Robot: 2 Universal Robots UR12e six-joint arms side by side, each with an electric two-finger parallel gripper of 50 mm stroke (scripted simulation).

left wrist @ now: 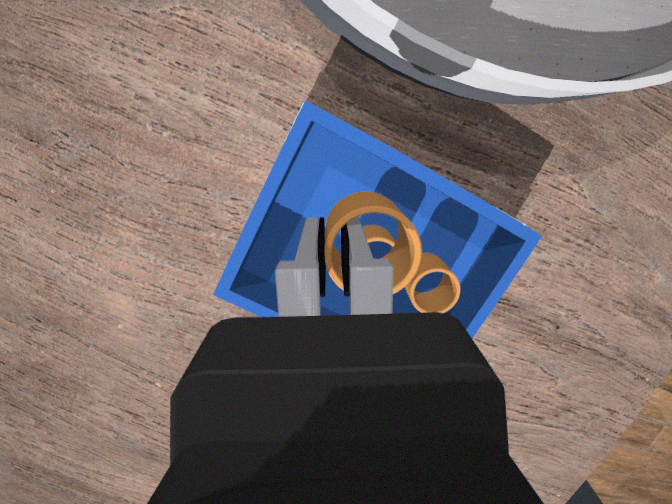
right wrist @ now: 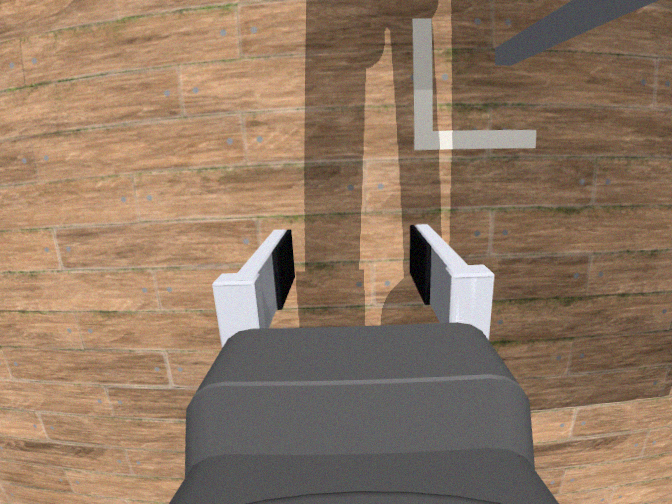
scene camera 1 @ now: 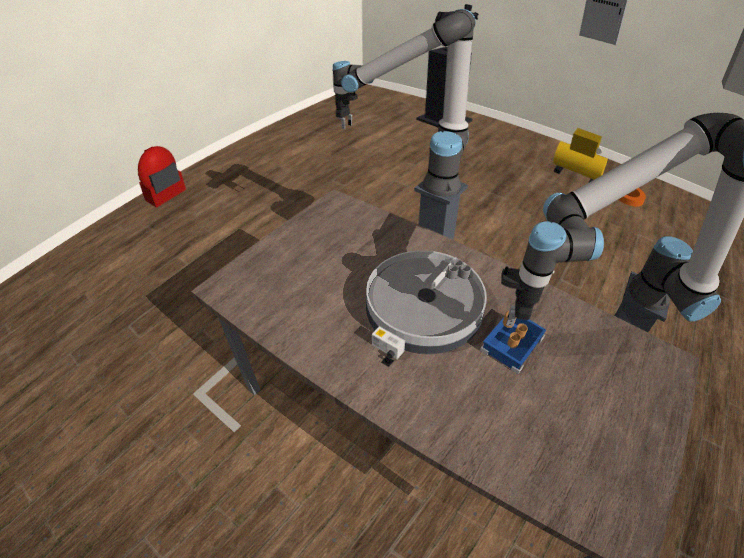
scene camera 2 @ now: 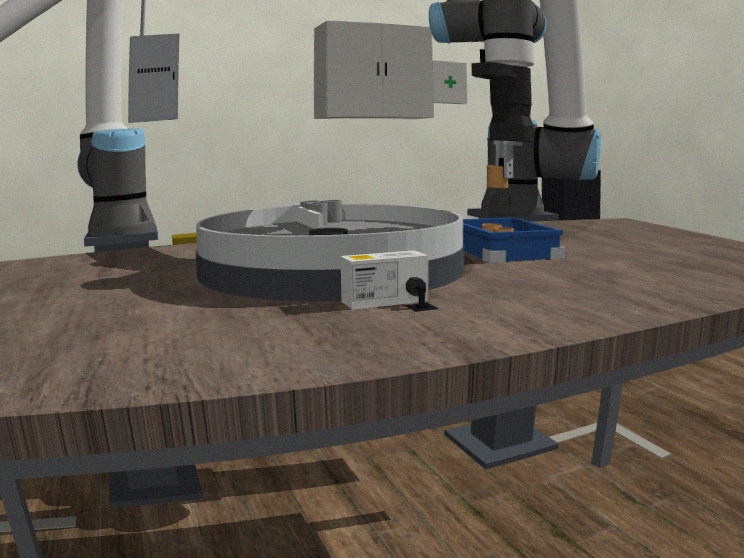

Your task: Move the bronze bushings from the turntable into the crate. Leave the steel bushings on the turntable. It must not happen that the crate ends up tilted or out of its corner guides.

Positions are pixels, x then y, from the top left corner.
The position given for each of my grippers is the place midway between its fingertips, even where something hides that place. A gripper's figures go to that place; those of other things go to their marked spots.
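My left gripper (left wrist: pixel 333 241) is 17 cm from the lens. A bronze bushing (left wrist: pixel 405 256) is 16 cm from the lens, and a blue crate (left wrist: pixel 315 169) is 30 cm from the lens. A bronze bushing (left wrist: pixel 441 299) is 31 cm from the lens.
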